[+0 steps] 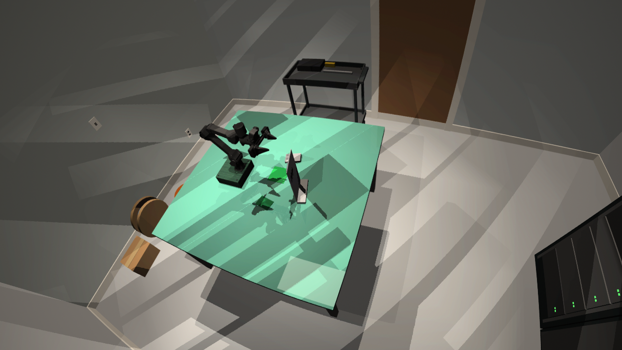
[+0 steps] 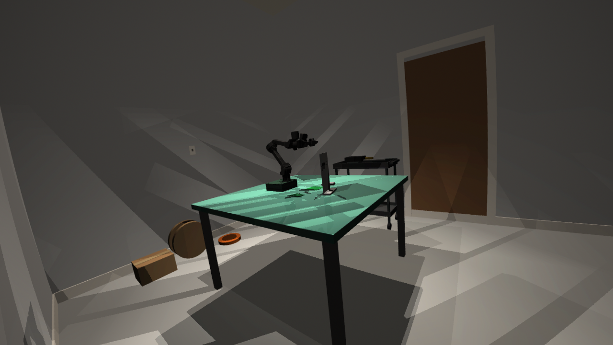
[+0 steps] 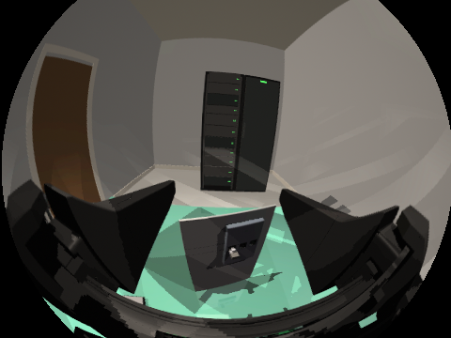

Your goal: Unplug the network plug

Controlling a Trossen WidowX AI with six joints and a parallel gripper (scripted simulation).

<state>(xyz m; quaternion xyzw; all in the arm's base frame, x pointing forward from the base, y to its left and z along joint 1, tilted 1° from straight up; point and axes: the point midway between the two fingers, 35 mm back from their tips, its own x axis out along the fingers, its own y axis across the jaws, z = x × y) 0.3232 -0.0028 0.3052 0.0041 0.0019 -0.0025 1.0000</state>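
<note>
Now: gripper tip 70 mm short of the grey plug, 20 mm to the left of it and 160 mm above it. The rest, counted from my gripper tip: upright dark panel 90 mm ahead, 30 mm to the right, 240 mm below; bright green marked square 100 mm behind, 70 mm to the left, 370 mm below.
</note>
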